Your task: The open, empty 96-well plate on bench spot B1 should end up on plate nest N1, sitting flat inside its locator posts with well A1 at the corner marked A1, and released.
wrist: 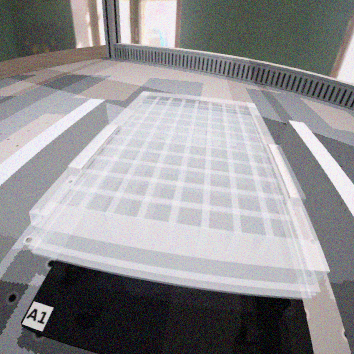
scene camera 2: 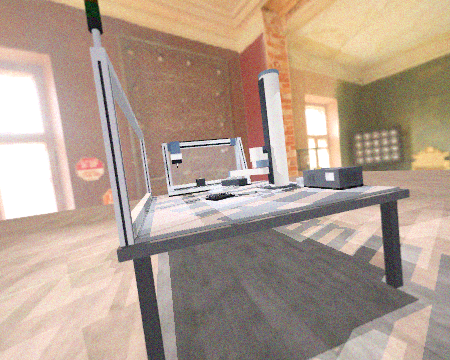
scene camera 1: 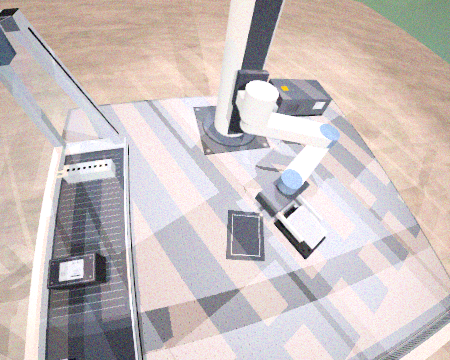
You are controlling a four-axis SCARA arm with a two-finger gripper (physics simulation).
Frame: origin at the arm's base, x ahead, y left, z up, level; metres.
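Seen in the pictures: gripper, between the fingertips: (wrist: pixel 192 123) (scene camera 2: pixel 217 190) (scene camera 1: pixel 311 230); arm's base, origin of its link: (scene camera 2: pixel 280 187) (scene camera 1: pixel 229 128).
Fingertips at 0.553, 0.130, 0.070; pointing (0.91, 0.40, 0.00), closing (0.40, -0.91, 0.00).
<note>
Pixels of each thing's top centre, then the offset from my fingertips to it, as dx, dy, dz. "pt": a spot on its surface instead.
- black plate nest N1, centre of its top: (wrist: pixel 188 194) (scene camera 1: pixel 302 229) (scene camera 2: pixel 220 194) -0.018, -0.011, -0.035
- white A1 label, a spot on its surface: (wrist: pixel 37 316) pt -0.110, +0.007, -0.045
- dark rectangle with a white outline, a spot on its surface: (scene camera 1: pixel 245 236) pt -0.047, -0.214, -0.055
- white perforated block, a spot on its surface: (scene camera 1: pixel 90 170) pt -0.334, -0.683, +0.037
- black device, a spot on its surface: (scene camera 1: pixel 75 271) pt -0.018, -0.694, +0.064
The pale, translucent 96-well plate (scene camera 1: pixel 304 223) (wrist: pixel 190 165) is between the two long fingers of my gripper (scene camera 1: pixel 303 220), which is shut on its long sides. In the wrist view the plate looks level. The black plate nest N1 (scene camera 1: pixel 306 248) (scene camera 2: pixel 220 196) (wrist: pixel 165 310) lies under the plate. Its near end sticks out below the plate's near edge in the wrist view, with the white A1 label (wrist: pixel 37 316) at its lower left corner. Most of the nest and its locator posts are hidden. The height of the plate above the nest and its own A1 mark cannot be made out.
A dark rectangle with a white outline (scene camera 1: pixel 245 236) lies left of the nest. The arm's column (scene camera 1: pixel 235 65) (scene camera 2: pixel 274 130) and a dark grey box (scene camera 1: pixel 302 97) (scene camera 2: pixel 332 177) stand behind. At the left, a framed dark deck bears a white perforated block (scene camera 1: pixel 90 170) and a black device (scene camera 1: pixel 75 271).
</note>
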